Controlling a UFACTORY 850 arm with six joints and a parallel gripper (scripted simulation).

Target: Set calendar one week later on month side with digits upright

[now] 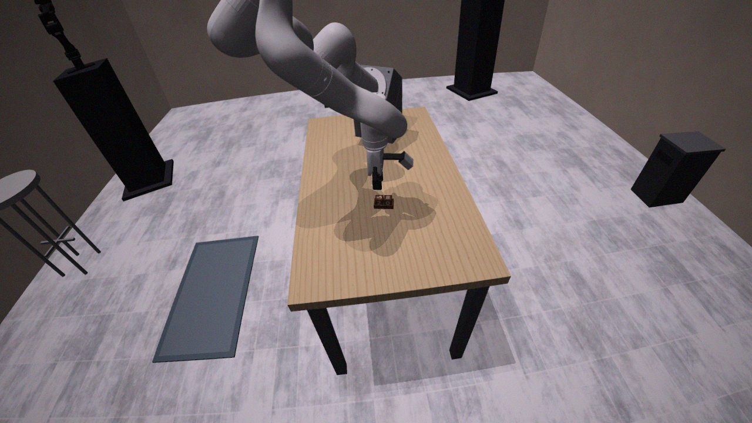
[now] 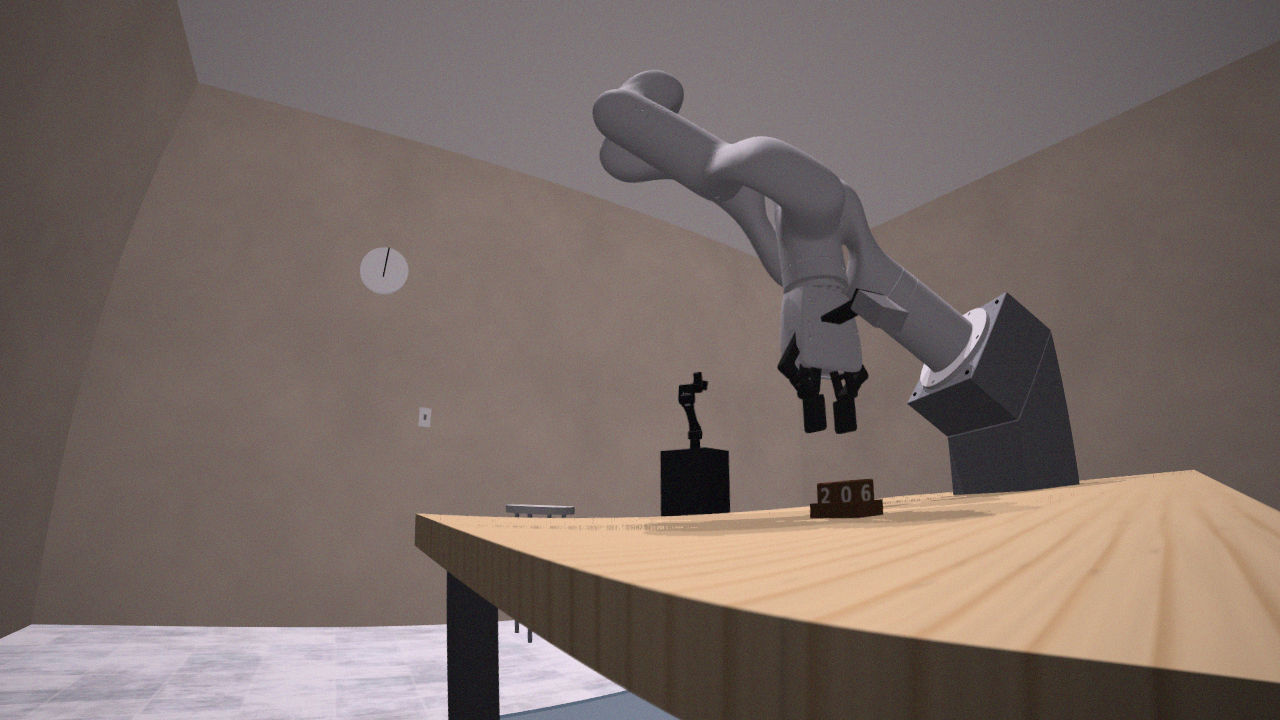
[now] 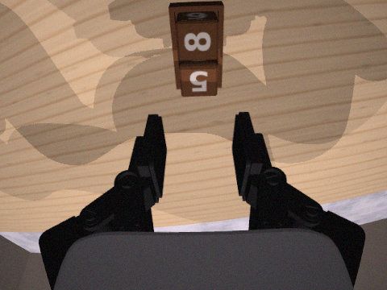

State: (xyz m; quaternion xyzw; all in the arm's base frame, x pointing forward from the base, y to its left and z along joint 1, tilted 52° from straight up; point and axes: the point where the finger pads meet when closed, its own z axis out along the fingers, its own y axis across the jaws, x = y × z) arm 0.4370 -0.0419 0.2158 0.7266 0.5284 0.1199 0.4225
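My gripper is now 11 cm above the dark brown tray, 1 cm to the right of it and 1 cm short of it.
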